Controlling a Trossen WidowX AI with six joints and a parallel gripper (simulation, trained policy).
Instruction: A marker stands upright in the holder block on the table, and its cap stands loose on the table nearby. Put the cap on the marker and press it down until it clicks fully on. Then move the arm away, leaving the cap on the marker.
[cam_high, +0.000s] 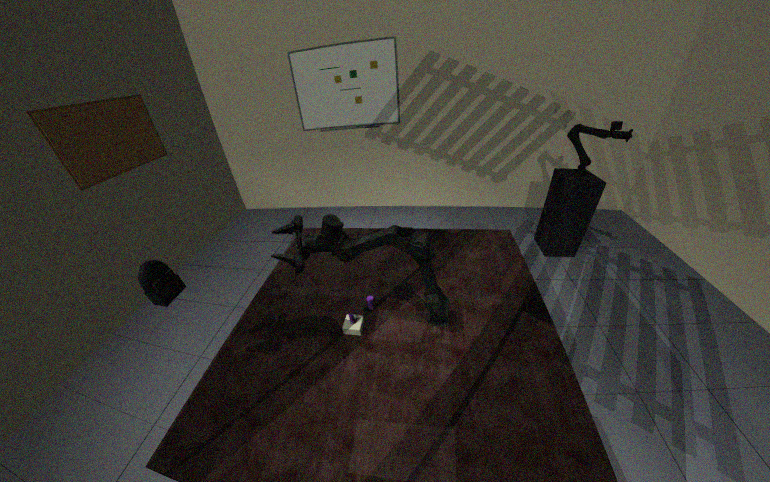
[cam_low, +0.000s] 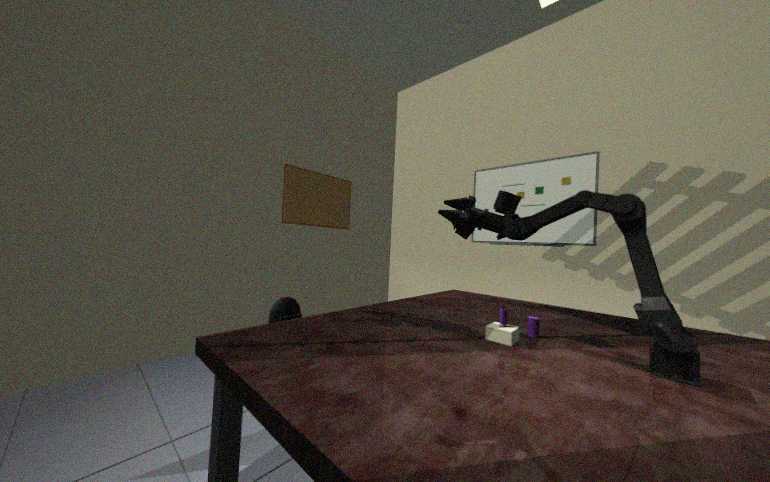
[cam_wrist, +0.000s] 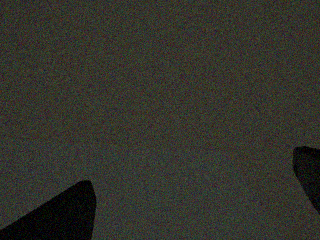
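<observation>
Right now my gripper tip is 270 mm past the purple cap, 90 mm to the left of it and 360 mm above it. From my gripper tip the other things lie so: white holder block 220 mm behind, 20 mm to the left, 370 mm below; then purple marker 220 mm behind, 20 mm to the left, 320 mm below.
</observation>
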